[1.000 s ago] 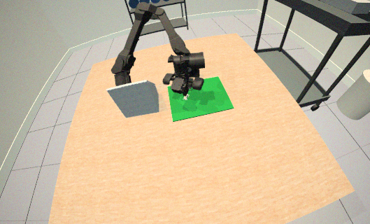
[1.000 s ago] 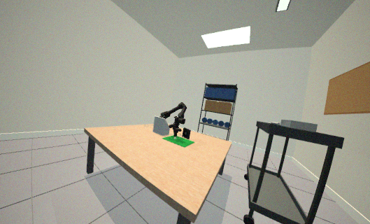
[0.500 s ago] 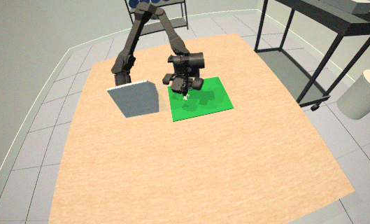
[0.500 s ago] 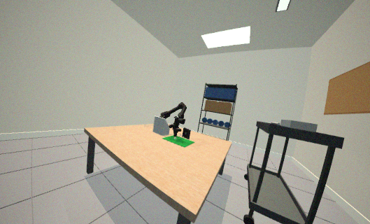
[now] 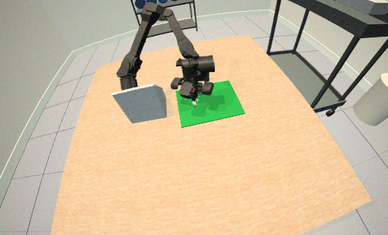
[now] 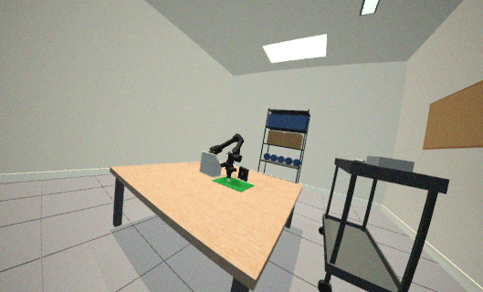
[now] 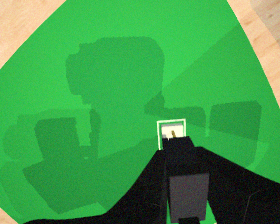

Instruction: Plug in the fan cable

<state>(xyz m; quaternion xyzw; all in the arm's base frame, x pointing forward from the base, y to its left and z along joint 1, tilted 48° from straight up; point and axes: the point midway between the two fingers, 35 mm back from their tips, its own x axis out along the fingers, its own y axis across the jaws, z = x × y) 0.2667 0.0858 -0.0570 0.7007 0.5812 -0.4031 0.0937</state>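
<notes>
The four-pin fan header is 1 cm to the left of my gripper tip and 4 cm below it. Round my gripper tip: green board 7 cm ahead, 5 cm below; then black square fan 5 cm ahead, 17 cm to the left, 2 cm above; then dark fan plug 1 cm to the left, 1 cm above.
</notes>
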